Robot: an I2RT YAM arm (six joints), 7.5 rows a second.
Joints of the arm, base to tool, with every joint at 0 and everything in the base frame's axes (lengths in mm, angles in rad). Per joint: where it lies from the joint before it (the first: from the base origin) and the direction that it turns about. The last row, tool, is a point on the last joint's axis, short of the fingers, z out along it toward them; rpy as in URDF.
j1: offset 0 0 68 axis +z
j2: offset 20 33.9 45.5 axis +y
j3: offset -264 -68.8 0 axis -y
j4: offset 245 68.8 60 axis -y
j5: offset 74 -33.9 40.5 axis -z
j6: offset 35.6 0 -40.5 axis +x
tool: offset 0 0 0 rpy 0 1.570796 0
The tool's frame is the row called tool.
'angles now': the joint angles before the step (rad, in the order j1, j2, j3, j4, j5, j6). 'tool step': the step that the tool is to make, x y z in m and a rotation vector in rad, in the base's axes. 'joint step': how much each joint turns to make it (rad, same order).
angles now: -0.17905, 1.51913, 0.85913, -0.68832, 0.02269, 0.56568
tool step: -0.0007, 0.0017, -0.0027, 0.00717, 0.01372, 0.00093
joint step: 0.00547, 0.00645, -0.00413, -0.00429, -0.00358, 0.00543
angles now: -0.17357, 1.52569, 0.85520, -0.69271, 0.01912, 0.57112
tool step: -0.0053, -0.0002, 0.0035, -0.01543, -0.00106, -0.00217
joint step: -0.00232, -0.02773, -0.01108, -0.01284, 0.01465, -0.00327
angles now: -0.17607, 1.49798, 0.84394, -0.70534, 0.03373, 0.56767
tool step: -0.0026, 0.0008, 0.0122, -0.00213, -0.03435, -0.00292
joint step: 0.00090, -0.04341, 0.00986, -0.01922, -0.00294, 0.00461
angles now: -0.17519, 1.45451, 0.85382, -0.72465, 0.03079, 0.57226
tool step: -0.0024, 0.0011, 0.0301, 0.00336, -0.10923, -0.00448
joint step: -0.00020, -0.08849, 0.03766, -0.01940, -0.02010, 0.01067
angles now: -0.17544, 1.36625, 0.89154, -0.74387, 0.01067, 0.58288
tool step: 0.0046, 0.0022, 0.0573, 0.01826, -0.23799, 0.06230
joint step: 0.00037, -0.09839, 0.11145, 0.02061, -0.08083, -0.02843
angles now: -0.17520, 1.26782, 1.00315, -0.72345, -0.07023, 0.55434
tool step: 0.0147, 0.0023, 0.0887, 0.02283, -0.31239, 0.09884
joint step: 0.00205, -0.00995, 0.25860, 0.03282, -0.12126, -0.02072
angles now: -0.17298, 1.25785, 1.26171, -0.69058, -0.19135, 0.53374
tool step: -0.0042, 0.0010, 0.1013, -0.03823, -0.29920, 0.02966
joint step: -0.00375, 0.03461, 0.33883, -0.00388, -0.03592, -0.00477
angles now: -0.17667, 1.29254, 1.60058, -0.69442, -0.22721, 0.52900
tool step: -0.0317, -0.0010, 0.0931, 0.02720, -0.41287, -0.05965
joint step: -0.02591, -0.00372, 0.24094, 0.18019, 0.01542, 0.11078
